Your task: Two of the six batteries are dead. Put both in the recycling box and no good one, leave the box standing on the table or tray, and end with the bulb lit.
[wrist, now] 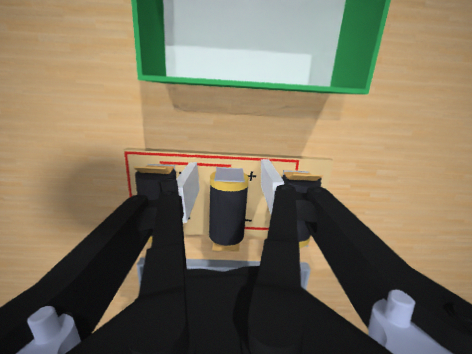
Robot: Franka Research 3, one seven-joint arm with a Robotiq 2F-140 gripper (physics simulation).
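Note:
My gripper [229, 174] is partly open, with one pale fingertip on each side of the middle battery [227, 215] and a gap on both sides. That battery is black, with a yellow band at its far end, and lies on the circuit board [200, 227]. A left battery [154, 184] and a right battery [303, 186] lie on either side, partly hidden behind the fingers, with yellow bands at their near ends. The green-walled box [255, 85] with a pale floor stands upright beyond the board. The bulb and the other batteries do not show.
The board has red lines and plus and minus marks. A grey-blue tray edge [225, 264] shows nearer than the board, mostly hidden by the gripper. The wooden table [65, 100] extends around the board and box. A round shadow falls left of the board.

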